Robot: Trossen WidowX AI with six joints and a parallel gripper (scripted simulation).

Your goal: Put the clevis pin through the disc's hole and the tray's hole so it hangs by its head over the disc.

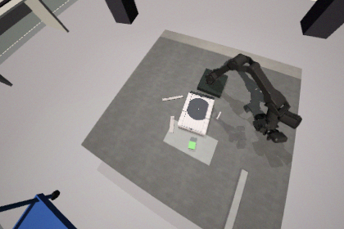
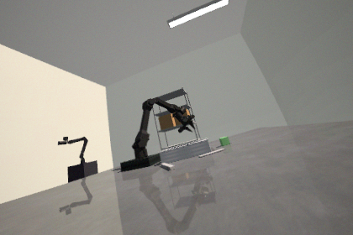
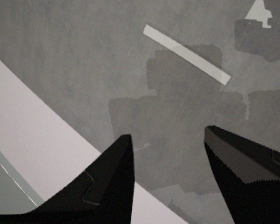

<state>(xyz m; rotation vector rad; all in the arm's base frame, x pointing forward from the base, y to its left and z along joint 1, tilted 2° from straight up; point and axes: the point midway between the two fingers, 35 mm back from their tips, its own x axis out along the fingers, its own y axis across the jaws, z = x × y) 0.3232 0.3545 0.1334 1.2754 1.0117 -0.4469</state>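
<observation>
My gripper tip is 250 mm to the left of the steel clevis pin, 130 mm above it and 100 mm past it. From my gripper tip the other things lie so: steel tray 410 mm to the right, 90 mm below, 70 mm behind; dark aluminium disc 400 mm to the right, 90 mm behind, 80 mm below; green block 380 mm to the right, 150 mm ahead, 120 mm below.
</observation>
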